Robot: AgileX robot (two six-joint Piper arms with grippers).
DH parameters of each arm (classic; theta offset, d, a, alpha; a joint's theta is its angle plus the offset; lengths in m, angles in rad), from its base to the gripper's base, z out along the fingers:
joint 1: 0 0.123 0 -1.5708
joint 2: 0.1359 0 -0.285 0
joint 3: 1.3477 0 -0.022 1.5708
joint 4: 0 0.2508 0 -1.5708
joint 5: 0 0 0.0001 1.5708
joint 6: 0 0.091 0 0
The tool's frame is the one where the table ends.
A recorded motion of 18 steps. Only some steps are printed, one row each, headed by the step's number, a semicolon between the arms.
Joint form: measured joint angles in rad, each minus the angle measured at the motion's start. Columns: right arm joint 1, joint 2, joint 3, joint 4, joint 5, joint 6; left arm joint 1, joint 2, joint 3, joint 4, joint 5, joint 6.
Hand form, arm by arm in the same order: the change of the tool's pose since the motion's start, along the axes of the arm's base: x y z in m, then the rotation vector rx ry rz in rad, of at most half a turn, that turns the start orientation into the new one. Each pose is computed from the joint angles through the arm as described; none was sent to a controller.
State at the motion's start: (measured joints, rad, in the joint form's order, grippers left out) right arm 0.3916 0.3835 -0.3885 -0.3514 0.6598 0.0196; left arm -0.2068 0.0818 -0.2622 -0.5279 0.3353 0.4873
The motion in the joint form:
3: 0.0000 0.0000 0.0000 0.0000 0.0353 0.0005; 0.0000 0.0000 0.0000 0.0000 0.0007 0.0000
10: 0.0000 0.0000 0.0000 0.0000 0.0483 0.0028; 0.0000 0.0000 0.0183 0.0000 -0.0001 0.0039
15: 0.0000 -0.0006 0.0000 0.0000 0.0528 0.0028; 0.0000 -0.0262 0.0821 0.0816 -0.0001 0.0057
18: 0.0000 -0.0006 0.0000 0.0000 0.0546 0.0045; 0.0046 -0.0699 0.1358 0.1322 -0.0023 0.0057
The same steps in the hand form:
3: -0.0013 -0.0015 -0.0025 -0.0112 0.0311 -0.0124; 0.0000 0.0000 -0.0001 0.0002 0.0006 -0.0003
10: -0.0018 -0.0020 -0.0034 -0.0135 0.0428 -0.0180; 0.0015 -0.0003 -0.0060 0.0074 0.0164 -0.0001
15: -0.0021 -0.0022 -0.0037 -0.0148 0.0462 -0.0196; 0.0034 0.0015 -0.0268 0.0944 0.0363 0.0191
18: -0.0022 -0.0023 -0.0038 -0.0139 0.0480 -0.0211; 0.0025 0.0034 -0.0428 0.1440 0.0344 0.0360

